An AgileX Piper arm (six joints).
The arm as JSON. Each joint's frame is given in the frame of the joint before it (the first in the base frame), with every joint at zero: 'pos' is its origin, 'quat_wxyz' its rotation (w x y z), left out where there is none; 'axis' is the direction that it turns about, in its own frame. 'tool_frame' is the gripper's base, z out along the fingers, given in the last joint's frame.
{
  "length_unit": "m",
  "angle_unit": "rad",
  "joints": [
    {
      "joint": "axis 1",
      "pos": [
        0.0,
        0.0,
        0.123
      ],
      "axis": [
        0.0,
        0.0,
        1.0
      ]
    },
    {
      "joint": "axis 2",
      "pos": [
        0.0,
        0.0,
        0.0
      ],
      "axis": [
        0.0,
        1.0,
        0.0
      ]
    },
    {
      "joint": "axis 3",
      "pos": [
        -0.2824,
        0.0,
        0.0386
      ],
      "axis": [
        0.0,
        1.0,
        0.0
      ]
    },
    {
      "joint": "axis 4",
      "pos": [
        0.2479,
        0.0,
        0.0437
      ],
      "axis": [
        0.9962,
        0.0,
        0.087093
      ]
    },
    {
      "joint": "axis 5",
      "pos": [
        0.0,
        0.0,
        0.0
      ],
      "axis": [
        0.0,
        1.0,
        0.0
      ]
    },
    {
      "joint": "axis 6",
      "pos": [
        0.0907,
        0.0,
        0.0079
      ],
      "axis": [
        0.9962,
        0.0,
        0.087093
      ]
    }
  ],
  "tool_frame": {
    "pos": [
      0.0,
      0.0,
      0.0
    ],
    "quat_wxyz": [
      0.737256,
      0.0,
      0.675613,
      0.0
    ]
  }
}
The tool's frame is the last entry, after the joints.
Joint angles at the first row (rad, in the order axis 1, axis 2, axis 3, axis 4, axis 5, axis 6):
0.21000 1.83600 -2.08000 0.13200 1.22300 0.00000
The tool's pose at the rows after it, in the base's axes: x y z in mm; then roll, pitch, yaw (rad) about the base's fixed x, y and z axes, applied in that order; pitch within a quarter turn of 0, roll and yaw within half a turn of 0:
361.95, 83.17, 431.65, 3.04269, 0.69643, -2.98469
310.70, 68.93, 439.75, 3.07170, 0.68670, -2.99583
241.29, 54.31, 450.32, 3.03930, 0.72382, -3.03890
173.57, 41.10, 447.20, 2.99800, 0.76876, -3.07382
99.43, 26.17, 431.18, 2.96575, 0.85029, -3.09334
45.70, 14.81, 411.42, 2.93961, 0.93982, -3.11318
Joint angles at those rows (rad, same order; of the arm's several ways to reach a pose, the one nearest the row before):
0.20999 1.73599 -1.99599 0.06901 1.21901 0.01699
0.20999 1.54398 -1.79397 0.03100 1.21899 0.03899
0.20999 1.30000 -1.59001 0.03300 1.21901 0.06899
0.20998 1.05899 -1.39899 0.04701 1.21999 0.08598
0.20989 0.77699 -1.20099 0.05709 1.22001 0.08690
0.21003 0.55101 -1.06701 0.05798 1.22100 0.08703

